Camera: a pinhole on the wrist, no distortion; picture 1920 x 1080 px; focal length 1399.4 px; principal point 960.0 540.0 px. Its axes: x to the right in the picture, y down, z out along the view. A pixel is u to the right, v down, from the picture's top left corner.
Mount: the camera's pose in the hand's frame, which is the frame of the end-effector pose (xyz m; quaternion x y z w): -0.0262 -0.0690 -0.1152 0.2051 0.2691 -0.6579 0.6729
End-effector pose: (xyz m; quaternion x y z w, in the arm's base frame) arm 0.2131 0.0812 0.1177 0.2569 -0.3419 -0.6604 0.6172
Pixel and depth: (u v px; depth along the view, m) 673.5 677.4 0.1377
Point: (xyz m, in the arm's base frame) 0.1220 0.0826 0.0202
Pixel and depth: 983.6 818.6 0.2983
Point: -0.0397 0.0368 -0.0077
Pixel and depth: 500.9 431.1 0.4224
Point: -0.1605 0.1410 0.1305
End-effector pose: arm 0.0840 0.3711 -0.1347 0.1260 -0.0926 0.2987 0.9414
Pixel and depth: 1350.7 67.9 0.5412
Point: 0.2478 -0.2031 -0.0620
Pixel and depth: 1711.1 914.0 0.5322
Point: 0.5660 -0.0606 -0.1084
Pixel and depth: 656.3 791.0 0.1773
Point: 0.1850 0.2525 -0.1151
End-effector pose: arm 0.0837 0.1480 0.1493 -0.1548 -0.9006 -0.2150 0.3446
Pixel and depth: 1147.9 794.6 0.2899
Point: -0.1172 -0.0458 0.0538
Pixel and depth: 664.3 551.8 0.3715
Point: -0.1505 0.0504 -0.0582
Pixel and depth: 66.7 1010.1 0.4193
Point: -0.2811 0.2472 -0.0225
